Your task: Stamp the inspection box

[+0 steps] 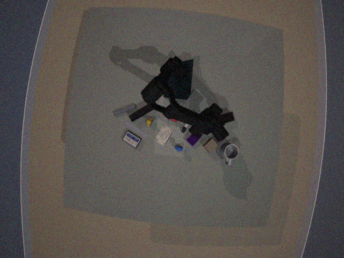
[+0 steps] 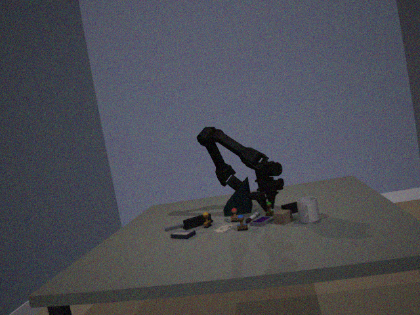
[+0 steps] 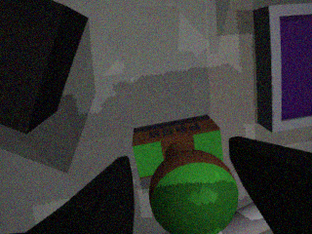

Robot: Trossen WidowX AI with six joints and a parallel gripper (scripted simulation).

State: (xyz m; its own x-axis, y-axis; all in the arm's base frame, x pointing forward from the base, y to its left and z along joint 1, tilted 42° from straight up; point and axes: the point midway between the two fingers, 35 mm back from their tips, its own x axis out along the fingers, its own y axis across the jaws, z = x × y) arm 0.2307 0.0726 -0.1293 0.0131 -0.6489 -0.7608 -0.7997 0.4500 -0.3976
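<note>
The green-knobbed stamp is 10 mm below my gripper tip. Also, from my gripper tip: tan block (120 mm ahead, 60 mm to the left, 10 mm below); then marker (80 mm to the right, 30 mm ahead, 20 mm below); then purple ink pad (90 mm ahead, 30 mm to the right, 20 mm below).
</note>
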